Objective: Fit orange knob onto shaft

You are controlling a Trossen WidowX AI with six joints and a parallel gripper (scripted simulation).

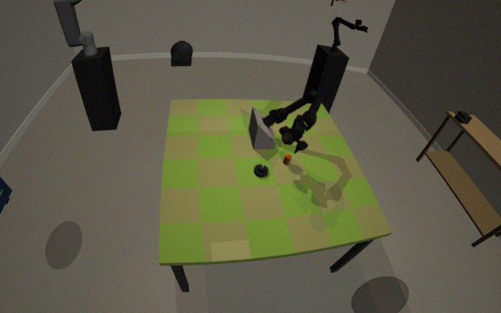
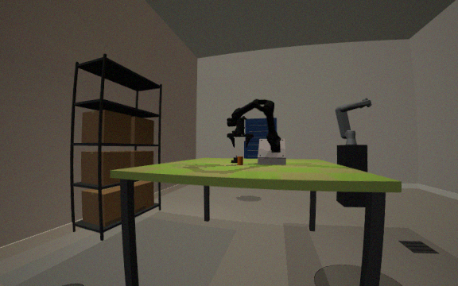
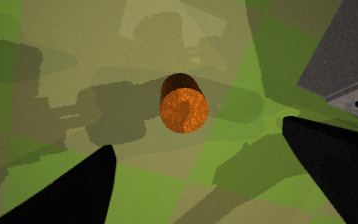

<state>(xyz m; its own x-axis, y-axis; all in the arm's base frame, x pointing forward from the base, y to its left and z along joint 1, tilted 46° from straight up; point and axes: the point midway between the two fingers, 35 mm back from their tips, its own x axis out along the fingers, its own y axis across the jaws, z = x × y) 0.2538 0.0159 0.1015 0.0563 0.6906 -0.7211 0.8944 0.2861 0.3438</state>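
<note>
My gripper tip is 80 mm above the orange knob and 10 mm to the right of it. From my gripper tip the other things lie so: round pedestal (170 mm to the right, 90 mm below, 60 mm ahead).
</note>
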